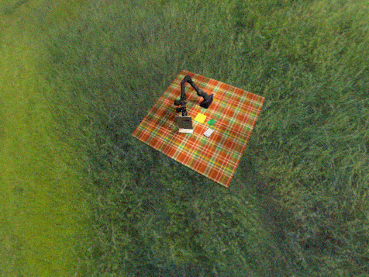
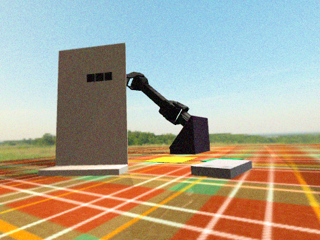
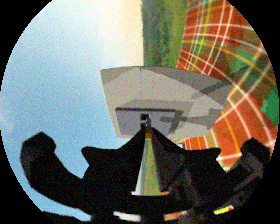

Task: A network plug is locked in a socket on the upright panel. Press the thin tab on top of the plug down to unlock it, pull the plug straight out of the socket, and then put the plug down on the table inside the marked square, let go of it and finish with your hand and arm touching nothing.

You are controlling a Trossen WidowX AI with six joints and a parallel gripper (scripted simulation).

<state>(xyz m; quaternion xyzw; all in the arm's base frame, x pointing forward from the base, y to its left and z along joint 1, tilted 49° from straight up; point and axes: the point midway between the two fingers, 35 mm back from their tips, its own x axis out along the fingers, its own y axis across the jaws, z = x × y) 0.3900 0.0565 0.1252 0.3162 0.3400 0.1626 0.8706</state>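
The orange marked square lies 200 mm below my gripper tip, 190 mm behind it and 80 mm to the left of it. Also, from my gripper tip: flat grey-white block 280 mm to the left, 200 mm below, 70 mm behind; then grey upright panel 80 mm below, 40 mm ahead, 30 mm to the left; then green square 220 mm to the left, 220 mm behind, 200 mm below.
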